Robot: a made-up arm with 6 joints.
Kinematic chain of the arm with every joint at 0, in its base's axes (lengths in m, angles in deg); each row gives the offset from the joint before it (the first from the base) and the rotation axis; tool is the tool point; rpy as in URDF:
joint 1: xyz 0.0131 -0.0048 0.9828 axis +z
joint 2: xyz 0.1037 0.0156 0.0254 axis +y
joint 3: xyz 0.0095 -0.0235 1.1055 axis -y
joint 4: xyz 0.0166 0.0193 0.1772 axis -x
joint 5: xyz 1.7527 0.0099 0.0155 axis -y
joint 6: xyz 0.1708 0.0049 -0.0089 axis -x
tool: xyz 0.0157 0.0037 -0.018 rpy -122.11 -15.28 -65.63
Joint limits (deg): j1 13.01..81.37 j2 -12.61..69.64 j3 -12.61..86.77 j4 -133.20..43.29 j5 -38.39..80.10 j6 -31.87..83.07
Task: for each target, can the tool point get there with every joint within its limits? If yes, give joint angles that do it. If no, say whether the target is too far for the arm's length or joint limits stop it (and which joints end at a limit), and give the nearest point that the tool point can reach.
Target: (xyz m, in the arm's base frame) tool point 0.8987 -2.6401 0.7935
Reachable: no: joint limits stop it (at a limit: joint 1, joint 2, joint 3, joint 5, joint 6) | nearest point 1.5042 0.1642 -0.4014 | short by 3.108 m
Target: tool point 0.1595 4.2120 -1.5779
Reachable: no: too far | nearest point 0.3355 2.5278 0.0147 | short by 2.325 m
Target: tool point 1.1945 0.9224 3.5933
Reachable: yes | joints 39.46 12.29 54.29 -16.61 66.67 46.01
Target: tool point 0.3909 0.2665 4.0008
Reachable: yes | joints 29.91 -4.66 68.83 -23.15 -19.13 31.92
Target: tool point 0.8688 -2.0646 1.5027
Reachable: no: joint limits stop it (at a limit: joint 1, joint 2, joint 3, joint 5, joint 6) | nearest point 1.6966 0.2050 2.2021 | short by 2.515 m
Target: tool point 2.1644 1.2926 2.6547
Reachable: yes | joints 32.08 31.67 45.22 -33.33 34.61 54.28
